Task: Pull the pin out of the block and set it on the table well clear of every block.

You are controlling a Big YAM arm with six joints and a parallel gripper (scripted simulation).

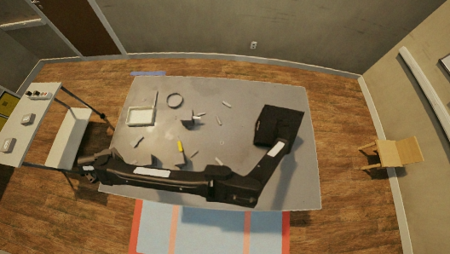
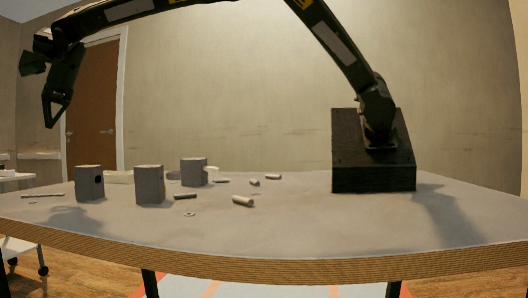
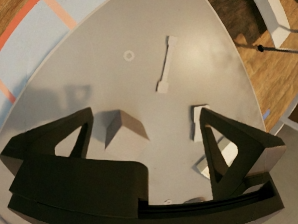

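Now: the white pin 36 cm to the right of my hand, 26 cm behind it and 14 cm below it. Round my hand: white tray: 34 cm to the right, 18 cm below, 11 cm ahead.
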